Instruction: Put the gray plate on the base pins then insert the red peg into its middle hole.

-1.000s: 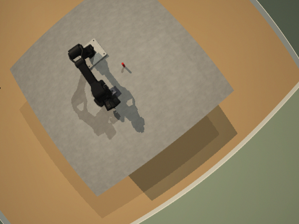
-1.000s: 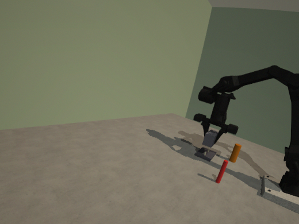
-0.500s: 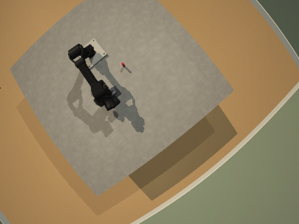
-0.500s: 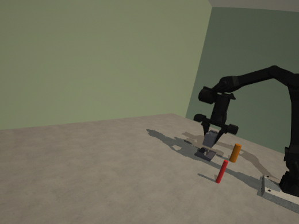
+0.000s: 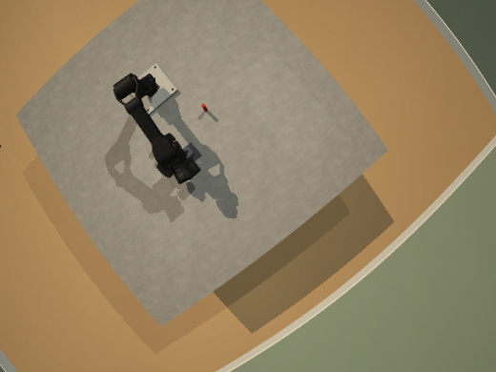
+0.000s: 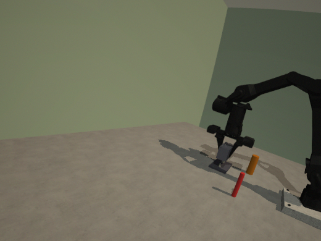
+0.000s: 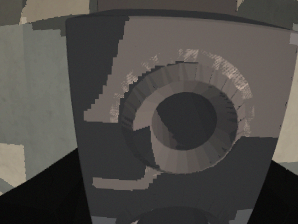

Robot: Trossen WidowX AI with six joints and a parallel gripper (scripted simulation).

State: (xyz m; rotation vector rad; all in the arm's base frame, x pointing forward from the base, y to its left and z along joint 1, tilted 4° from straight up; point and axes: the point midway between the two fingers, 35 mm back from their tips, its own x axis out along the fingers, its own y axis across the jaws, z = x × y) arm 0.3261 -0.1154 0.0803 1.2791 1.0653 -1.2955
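Now: gripper tip 8 cm past the red peg, 20 cm to the right of it and 1 cm above it. From my gripper tip the other things lie so: orange cylinder: 12 cm behind, 4 cm to the right, 1 cm below.
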